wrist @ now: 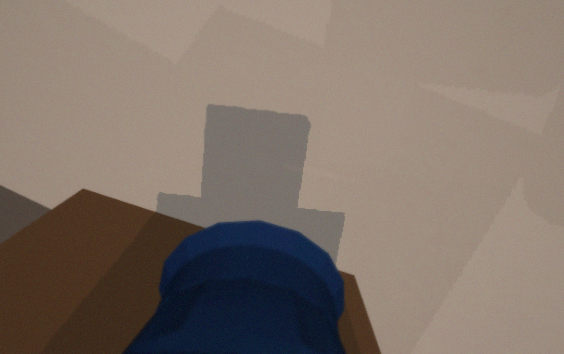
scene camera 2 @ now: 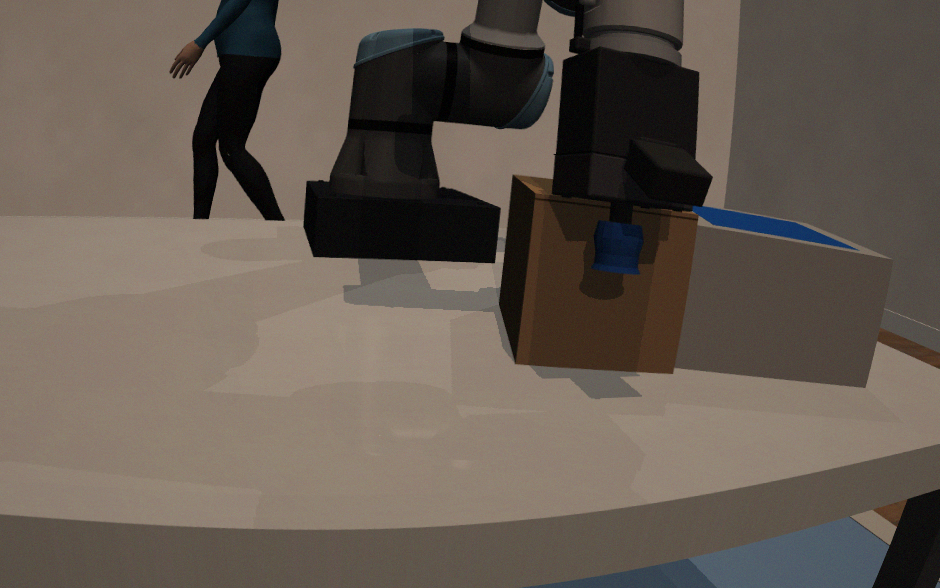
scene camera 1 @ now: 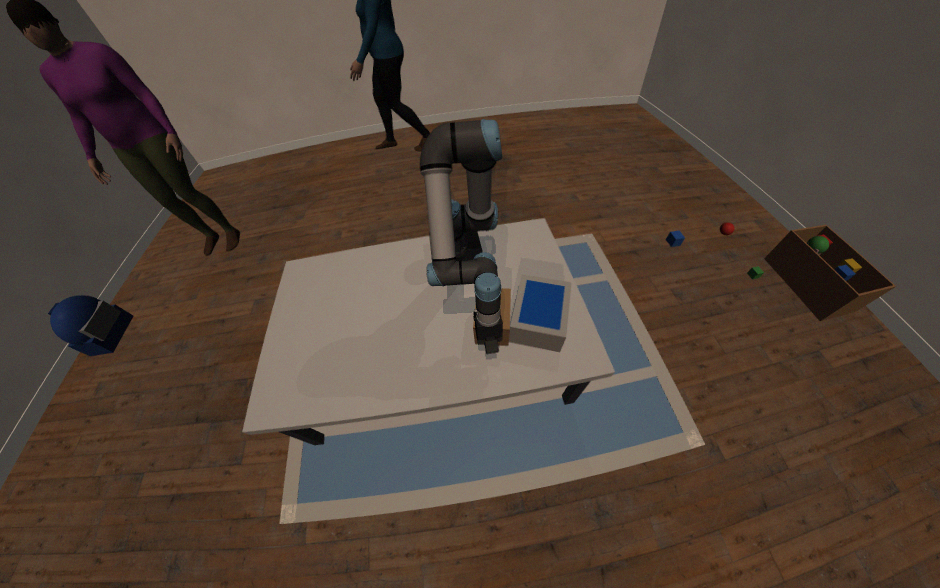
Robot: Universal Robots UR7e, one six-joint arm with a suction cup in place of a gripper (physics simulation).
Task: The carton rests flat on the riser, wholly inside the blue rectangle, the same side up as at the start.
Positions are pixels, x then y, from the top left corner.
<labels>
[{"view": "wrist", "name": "my suction cup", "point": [248, 279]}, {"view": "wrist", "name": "brown carton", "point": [90, 268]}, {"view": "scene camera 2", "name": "my suction cup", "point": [617, 245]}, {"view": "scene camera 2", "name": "brown carton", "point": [558, 312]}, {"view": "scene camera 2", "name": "grey riser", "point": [768, 297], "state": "on the table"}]
</labels>
